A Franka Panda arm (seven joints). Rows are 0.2 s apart.
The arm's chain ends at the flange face. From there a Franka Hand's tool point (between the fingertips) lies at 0.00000 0.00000 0.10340 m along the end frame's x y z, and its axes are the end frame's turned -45 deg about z.
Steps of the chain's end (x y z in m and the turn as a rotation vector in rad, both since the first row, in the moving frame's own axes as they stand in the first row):
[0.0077 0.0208 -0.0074 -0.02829 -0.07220 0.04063]
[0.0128 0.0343 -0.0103 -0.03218 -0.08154 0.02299]
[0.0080 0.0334 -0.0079 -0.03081 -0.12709 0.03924]
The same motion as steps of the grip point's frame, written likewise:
[-0.0165 0.0168 -0.0077 0.03105 -0.07106 0.04063]
[-0.0235 0.0296 -0.0107 0.03490 -0.08041 0.02299]
[-0.0293 0.0220 -0.0088 0.06808 -0.11165 0.03924]

